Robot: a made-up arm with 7 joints. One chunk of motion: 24 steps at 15 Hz.
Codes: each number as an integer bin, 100 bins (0 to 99) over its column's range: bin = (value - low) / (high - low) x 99, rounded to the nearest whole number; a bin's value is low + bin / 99 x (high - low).
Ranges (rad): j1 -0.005..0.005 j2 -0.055..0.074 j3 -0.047..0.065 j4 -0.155..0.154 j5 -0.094..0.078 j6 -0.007..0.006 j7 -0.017..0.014
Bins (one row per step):
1: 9 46 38 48 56 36 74
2: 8 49 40 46 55 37 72
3: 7 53 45 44 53 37 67
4: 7 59 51 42 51 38 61
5: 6 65 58 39 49 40 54
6: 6 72 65 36 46 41 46
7: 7 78 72 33 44 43 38
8: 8 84 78 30 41 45 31
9: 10 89 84 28 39 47 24
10: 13 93 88 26 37 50 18
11: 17 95 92 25 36 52 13
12: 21 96 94 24 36 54 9
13: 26 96 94 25 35 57 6
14: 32 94 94 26 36 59 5
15: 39 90 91 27 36 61 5
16: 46 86 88 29 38 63 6
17: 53 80 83 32 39 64 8
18: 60 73 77 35 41 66 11
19: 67 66 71 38 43 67 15
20: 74 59 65 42 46 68 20
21: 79 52 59 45 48 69 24
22: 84 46 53 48 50 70 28
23: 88 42 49 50 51 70 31
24: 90 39 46 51 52 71 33
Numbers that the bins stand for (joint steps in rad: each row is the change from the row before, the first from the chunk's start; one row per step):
1: -0.00409 0.00494 -0.00401 -0.00518 0.00329 -0.00227 0.00617
2: -0.00419 0.00885 -0.00175 -0.01142 0.00156 -0.00214 0.00555
3: -0.00429 0.01406 0.00391 -0.01767 -0.00192 -0.00214 0.00398
4: -0.00429 0.02188 0.01070 -0.02391 -0.00539 -0.00201 0.00210
5: -0.00439 0.02970 0.01862 -0.03327 -0.00887 -0.00175 -0.00009
6: -0.00439 0.03882 0.02654 -0.04264 -0.01408 -0.00162 -0.00260
7: -0.00429 0.04664 0.03445 -0.05200 -0.01756 -0.00135 -0.00510
8: -0.00419 0.05445 0.04124 -0.06136 -0.02277 -0.00109 -0.00729
9: -0.00399 0.06097 0.04803 -0.06761 -0.02624 -0.00083 -0.00948
10: -0.00369 0.06618 0.05256 -0.07385 -0.02972 -0.00043 -0.01136
11: -0.00328 0.06879 0.05708 -0.07697 -0.03145 -0.00017 -0.01293
12: -0.00288 0.07009 0.05934 -0.08009 -0.03145 0.00009 -0.01418
13: -0.00237 0.07009 0.05934 -0.07697 -0.03319 0.00048 -0.01512
14: -0.00177 0.06748 0.05934 -0.07385 -0.03145 0.00075 -0.01543
15: -0.00106 0.06227 0.05595 -0.07073 -0.03145 0.00101 -0.01543
16: -0.00035 0.05706 0.05256 -0.06448 -0.02798 0.00127 -0.01512
17: 0.00035 0.04924 0.04690 -0.05512 -0.02624 0.00140 -0.01449
18: 0.00106 0.04012 0.04011 -0.04576 -0.02277 0.00167 -0.01356
19: 0.00177 0.03100 0.03332 -0.03639 -0.01929 0.00180 -0.01230
20: 0.00247 0.02188 0.02654 -0.02391 -0.01408 0.00193 -0.01074
21: 0.00298 0.01276 0.01975 -0.01455 -0.01061 0.00206 -0.00948
22: 0.00348 0.00494 0.01296 -0.00518 -0.00713 0.00219 -0.00823
23: 0.00389 -0.00027 0.00843 0.00106 -0.00539 0.00219 -0.00729
24: 0.00409 -0.00418 0.00504 0.00418 -0.00366 0.00232 -0.00667

